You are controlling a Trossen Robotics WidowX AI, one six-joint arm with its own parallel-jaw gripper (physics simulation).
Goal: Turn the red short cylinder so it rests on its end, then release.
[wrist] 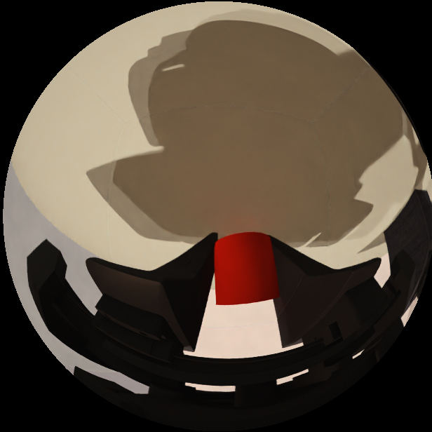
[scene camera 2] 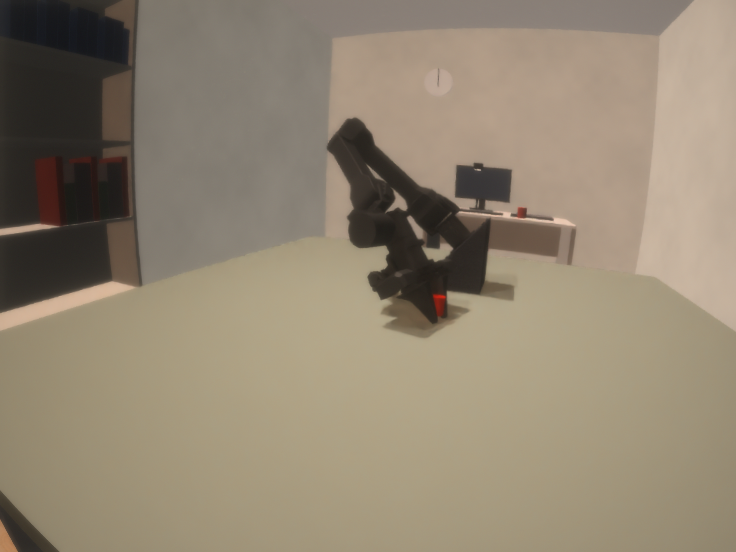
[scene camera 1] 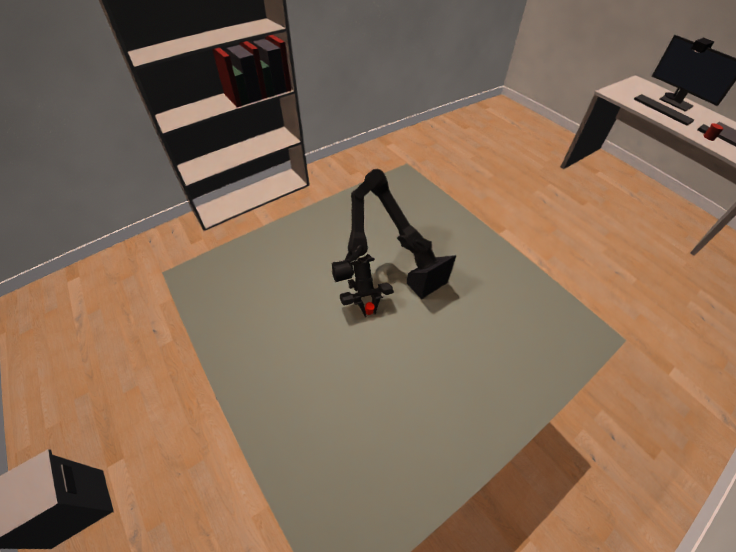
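The red short cylinder (scene camera 1: 369, 308) (scene camera 2: 439, 305) (wrist: 246, 269) is between the fingertips of my gripper (scene camera 1: 370, 310) (scene camera 2: 440, 314) (wrist: 240, 239). The gripper is shut on it, one finger on each side, and points down at a slant. In scene camera 2 the cylinder looks close to upright, with its flat top showing and its lower part partly behind a fingertip. The fingertips are very close to the green-grey mat (scene camera 1: 380, 415) (scene camera 2: 356, 415). Whether the cylinder's lower end touches the mat is too small to tell.
The arm's black base (scene camera 1: 432, 276) (scene camera 2: 469, 261) stands on the mat, right of the gripper. A bookshelf (scene camera 1: 237, 160) with books stands against the wall. A desk (scene camera 1: 642, 98) with a monitor (scene camera 1: 695, 68) and a red mug (scene camera 1: 712, 131) is at the far right. A dark cabinet (scene camera 1: 83, 490) stands at the lower left.
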